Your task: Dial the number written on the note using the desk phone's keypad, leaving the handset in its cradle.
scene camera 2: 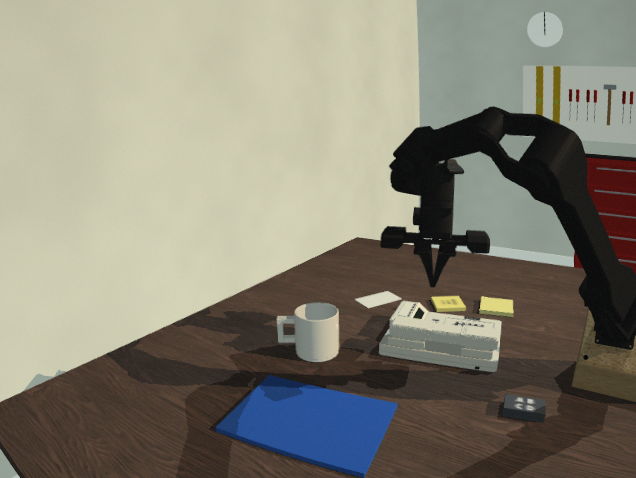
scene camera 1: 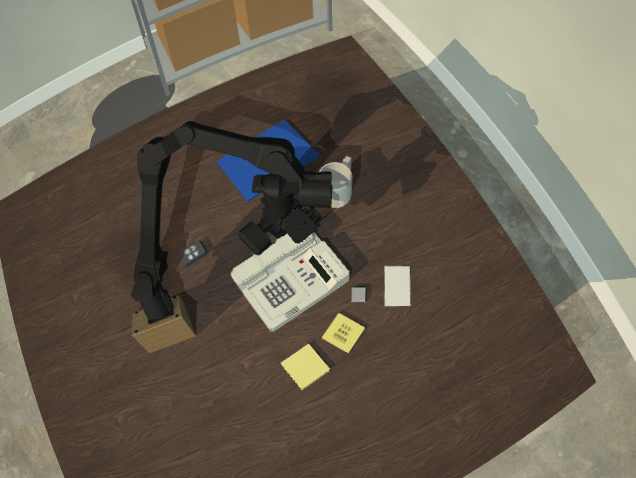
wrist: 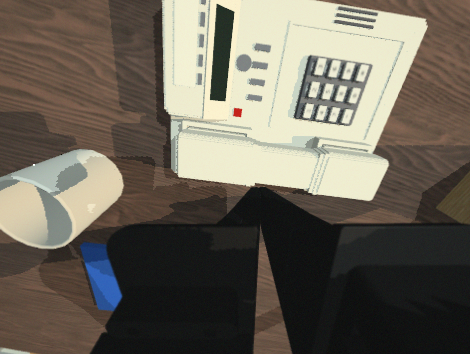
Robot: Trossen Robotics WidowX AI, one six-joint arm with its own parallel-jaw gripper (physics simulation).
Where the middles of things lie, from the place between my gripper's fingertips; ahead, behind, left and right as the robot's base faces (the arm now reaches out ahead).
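Desk phone (scene camera 1: 315,272), from my hand: 20 mm behind, 50 mm to the right, 110 mm below. White mug (scene camera 2: 316,335), from my hand: 190 mm ahead, 120 mm to the left, 80 mm below. Keypad (wrist: 308,77), from my hand: 60 mm behind, 70 mm to the right, 110 mm below. Handset (scene camera 2: 473,337), from my hand: 30 mm behind, 90 mm below.
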